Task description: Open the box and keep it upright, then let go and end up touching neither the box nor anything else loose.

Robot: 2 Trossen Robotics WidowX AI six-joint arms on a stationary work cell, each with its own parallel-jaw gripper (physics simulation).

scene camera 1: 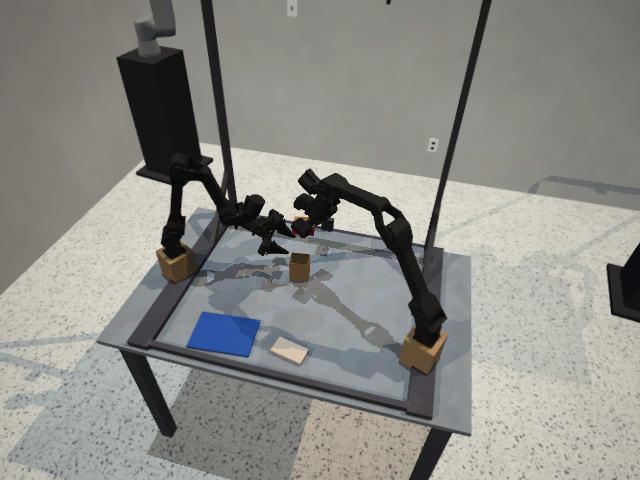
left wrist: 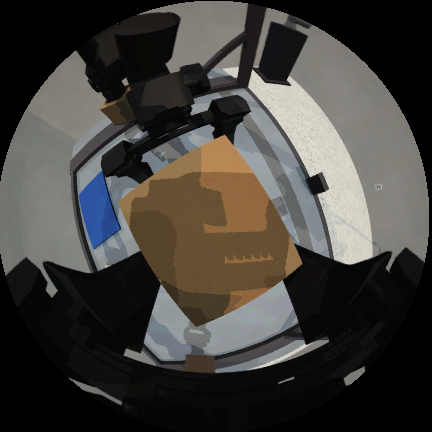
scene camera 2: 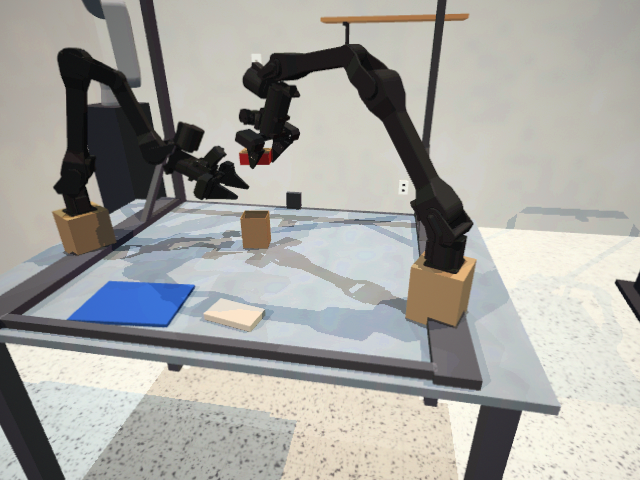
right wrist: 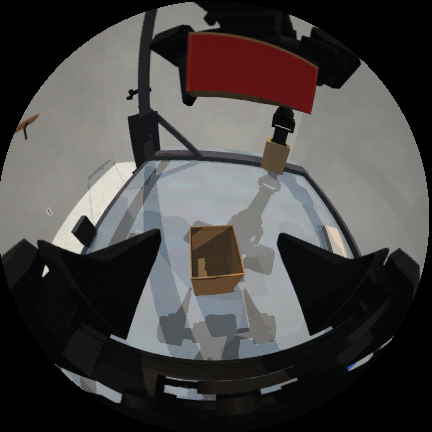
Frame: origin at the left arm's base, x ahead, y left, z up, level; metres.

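Seen in the pictures: left gripper, fingertip midpoint: (left wrist: 220,244) (scene camera 2: 262,164) (right wrist: 230,106); right gripper, fingertip midpoint: (scene camera 1: 292,245) (scene camera 2: 243,192) (right wrist: 220,237); left arm's base at its link origin: (scene camera 1: 426,336) (scene camera 2: 444,262) (right wrist: 278,142); right arm's base at its link origin: (scene camera 1: 174,251) (left wrist: 117,93) (scene camera 2: 80,210).
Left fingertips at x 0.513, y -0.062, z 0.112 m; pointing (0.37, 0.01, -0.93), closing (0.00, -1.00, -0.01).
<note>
Pixels of each thing's top centre, then the offset from my left fingertips to it.
- brown open-topped box at its top centre: (right wrist: 214,248) (scene camera 2: 255,214) (scene camera 1: 299,258) 0.029 m ahead, 0.011 m left, 0.142 m down
- blue sheet at its top centre: (scene camera 2: 135,300) (scene camera 1: 224,332) (left wrist: 94,209) 0.057 m ahead, 0.381 m left, 0.226 m down
- beige block at its top centre: (scene camera 2: 234,311) (right wrist: 335,241) (scene camera 1: 289,349) 0.162 m back, 0.301 m left, 0.218 m down
- small black cube at its top centre: (right wrist: 78,222) (left wrist: 323,181) (scene camera 2: 293,192) (scene camera 1: 327,218) 0.110 m ahead, 0.280 m right, 0.176 m down
A brown open-topped box (scene camera 1: 299,269) (scene camera 2: 255,231) (right wrist: 217,286) stands upright on the table, its hollow inside visible in the right wrist view. Its lid (scene camera 2: 262,157) (left wrist: 210,235) (right wrist: 250,70), brown on top with a red side, is high above the table, apart from the box. My left gripper (scene camera 2: 264,161) (left wrist: 220,244) is shut on the lid. My right gripper (scene camera 1: 290,244) (scene camera 2: 242,192) (right wrist: 220,237) is open and empty, above the box and a little to its left in the scene views, touching neither box nor lid.
A blue sheet (scene camera 1: 223,334) (scene camera 2: 133,303) (left wrist: 99,210) and a beige block (scene camera 1: 289,350) (scene camera 2: 234,314) (right wrist: 334,241) lie near the table's front edge. A small black cube (scene camera 1: 327,224) (scene camera 2: 293,199) (left wrist: 317,184) (right wrist: 84,230) is at the back edge. Dark frame posts rise behind.
</note>
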